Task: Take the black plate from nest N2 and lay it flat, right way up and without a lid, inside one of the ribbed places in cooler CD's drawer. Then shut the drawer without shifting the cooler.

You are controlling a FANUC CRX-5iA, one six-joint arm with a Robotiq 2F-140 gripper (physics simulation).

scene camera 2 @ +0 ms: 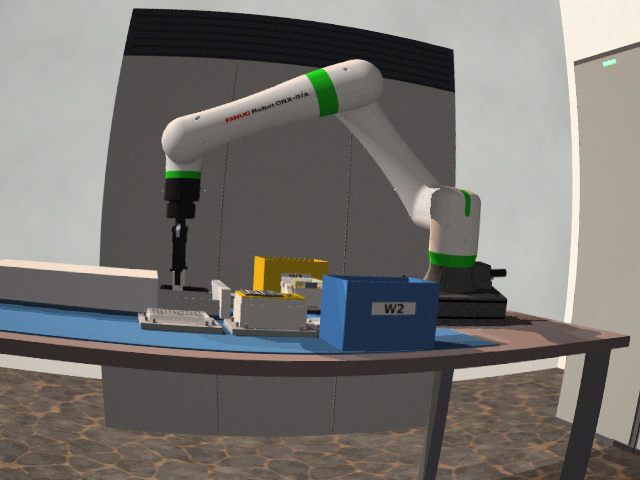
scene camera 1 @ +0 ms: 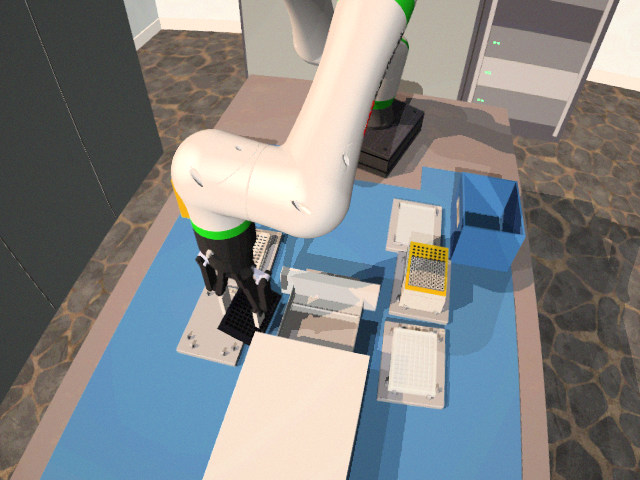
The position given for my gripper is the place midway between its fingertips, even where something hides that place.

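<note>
My gripper [scene camera 1: 243, 315] is visible to me, and I can find the gripper [scene camera 2: 178, 296] as well. I see a black plate [scene camera 1: 238, 322] and a white plate [scene camera 1: 413, 363]. There is also a white cooler [scene camera 1: 295, 403], together with a yellow-topped tip box [scene camera 1: 424, 283].
</note>
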